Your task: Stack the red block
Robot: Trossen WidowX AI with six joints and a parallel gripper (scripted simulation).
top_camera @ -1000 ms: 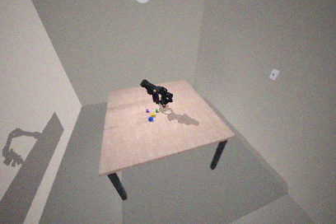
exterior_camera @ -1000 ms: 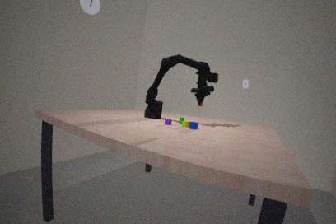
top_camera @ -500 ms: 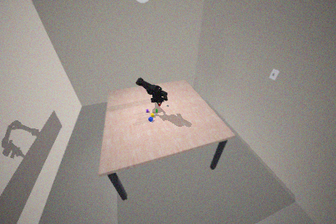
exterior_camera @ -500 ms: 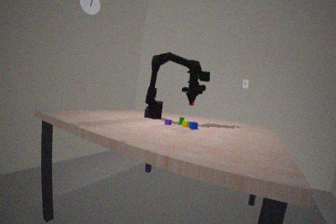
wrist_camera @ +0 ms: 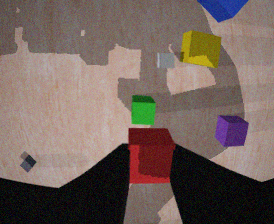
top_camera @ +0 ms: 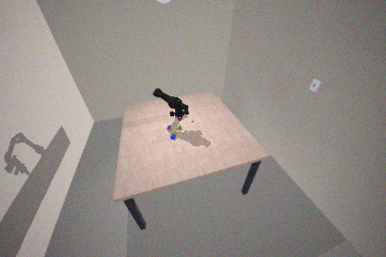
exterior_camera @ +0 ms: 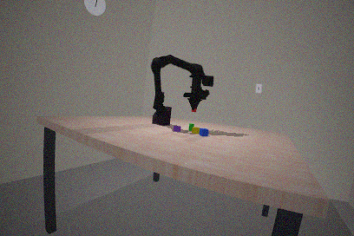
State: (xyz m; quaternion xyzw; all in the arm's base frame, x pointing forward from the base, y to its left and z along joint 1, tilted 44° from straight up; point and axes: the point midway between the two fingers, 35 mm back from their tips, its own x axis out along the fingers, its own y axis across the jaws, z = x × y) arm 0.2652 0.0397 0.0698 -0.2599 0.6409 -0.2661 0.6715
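Now: the yellow block 60 mm ahead of my gripper tip, 60 mm to the right of it and 110 mm below it. Also, from my gripper tip: purple block 40 mm behind, 120 mm to the right, 110 mm below; red block right at my gripper tip; blue block 120 mm ahead, 90 mm to the right, 110 mm below.
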